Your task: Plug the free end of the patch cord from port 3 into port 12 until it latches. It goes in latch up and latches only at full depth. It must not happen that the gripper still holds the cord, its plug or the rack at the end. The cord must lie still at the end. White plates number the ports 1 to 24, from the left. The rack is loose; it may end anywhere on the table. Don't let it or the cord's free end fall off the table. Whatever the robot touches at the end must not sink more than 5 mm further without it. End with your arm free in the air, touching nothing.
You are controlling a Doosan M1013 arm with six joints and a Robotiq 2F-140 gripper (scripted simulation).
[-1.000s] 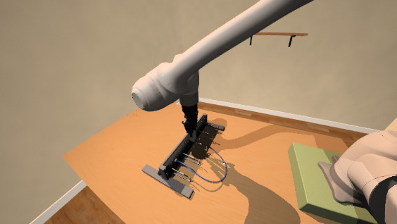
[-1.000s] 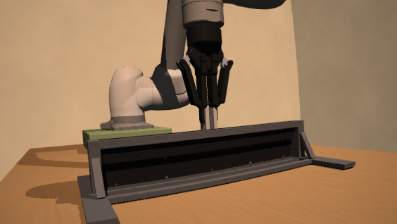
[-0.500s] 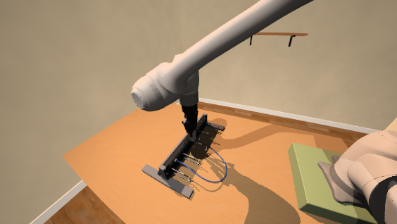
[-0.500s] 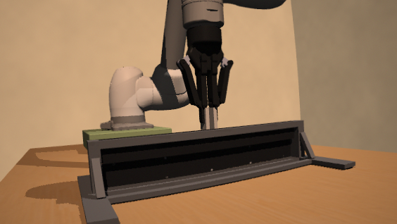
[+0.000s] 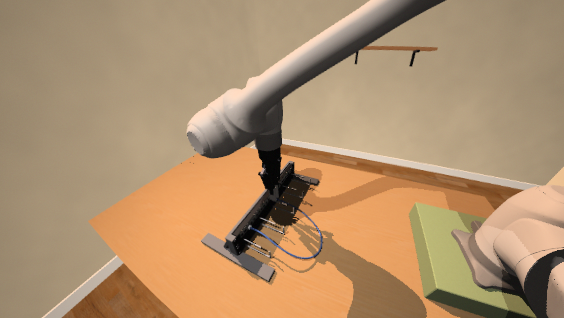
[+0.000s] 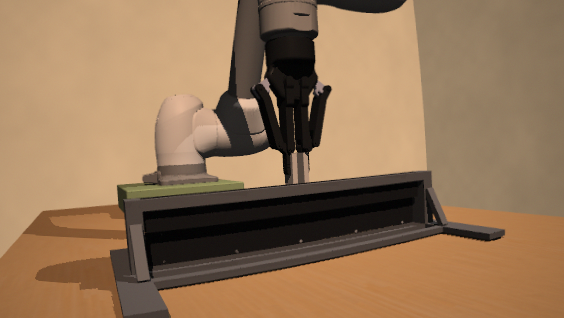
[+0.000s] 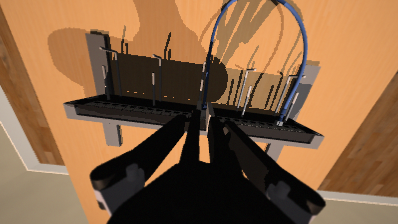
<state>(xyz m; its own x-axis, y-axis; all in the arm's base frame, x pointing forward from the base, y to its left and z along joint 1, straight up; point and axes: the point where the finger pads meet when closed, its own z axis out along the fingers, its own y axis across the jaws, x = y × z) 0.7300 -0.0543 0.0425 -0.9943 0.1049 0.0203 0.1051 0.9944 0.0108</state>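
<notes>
The plug lies 10 mm ahead of my hand and 30 mm below it.
</notes>
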